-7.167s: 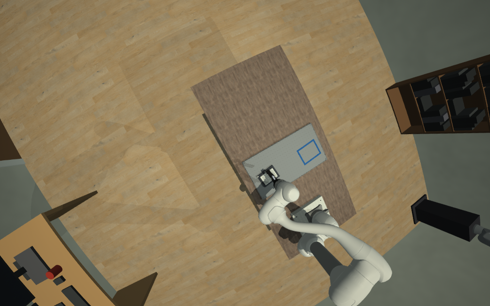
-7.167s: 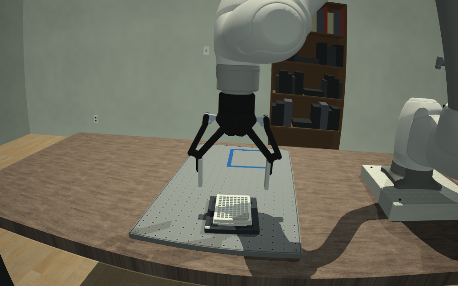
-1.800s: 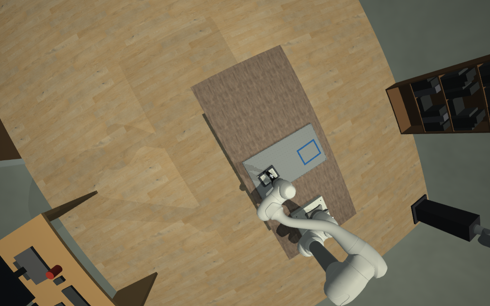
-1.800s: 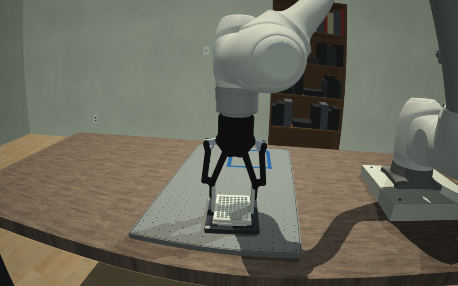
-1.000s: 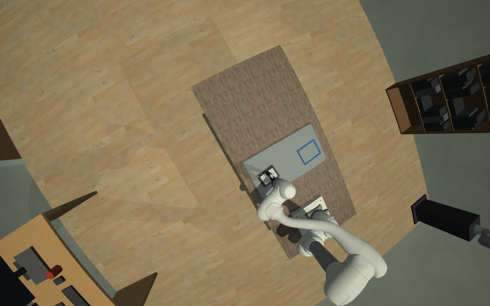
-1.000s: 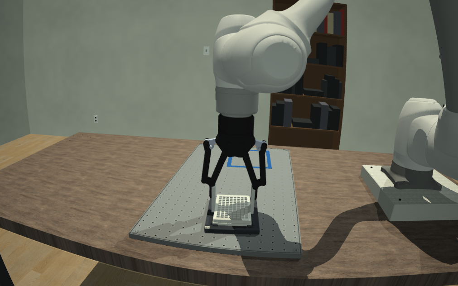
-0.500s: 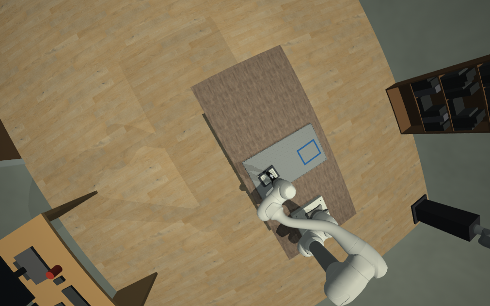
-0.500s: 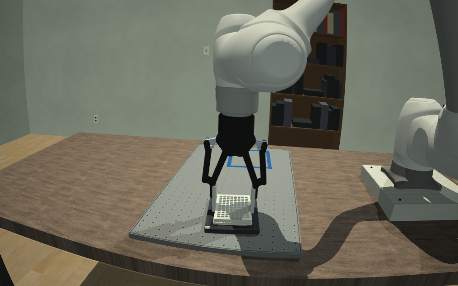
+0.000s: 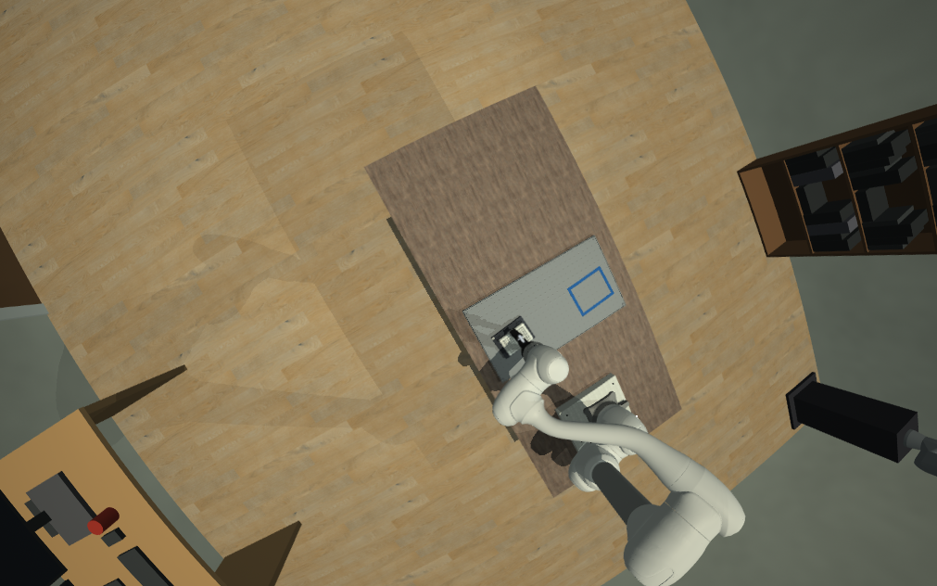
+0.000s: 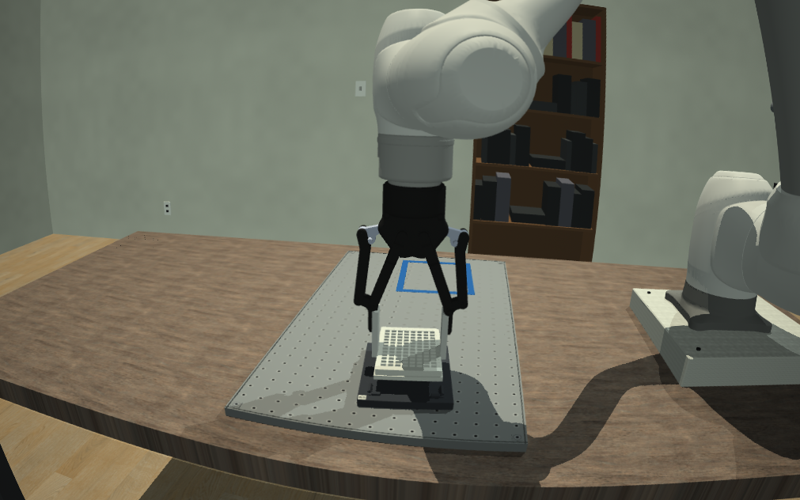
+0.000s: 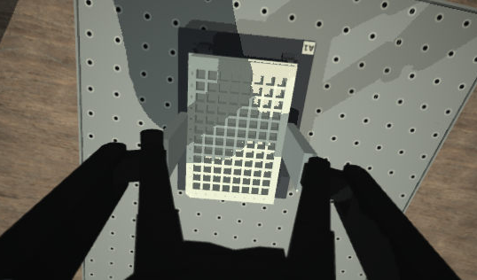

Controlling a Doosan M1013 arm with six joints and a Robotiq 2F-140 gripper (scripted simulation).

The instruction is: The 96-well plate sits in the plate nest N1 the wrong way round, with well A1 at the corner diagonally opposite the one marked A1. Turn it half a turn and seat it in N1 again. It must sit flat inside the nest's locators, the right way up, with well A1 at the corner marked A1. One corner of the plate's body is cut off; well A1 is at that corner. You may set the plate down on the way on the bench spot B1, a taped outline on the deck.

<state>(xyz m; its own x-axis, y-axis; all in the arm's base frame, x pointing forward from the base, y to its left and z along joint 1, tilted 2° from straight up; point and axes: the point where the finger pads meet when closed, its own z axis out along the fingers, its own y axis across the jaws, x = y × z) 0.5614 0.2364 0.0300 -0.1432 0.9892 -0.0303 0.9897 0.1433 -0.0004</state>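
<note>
Now: hand 60 mm above the dark plate nest N1. From my hand the other things lie so: A1 label 80 mm to the left, 50 mm below, 40 mm ahead; white 96-well plate 20 mm below.
</note>
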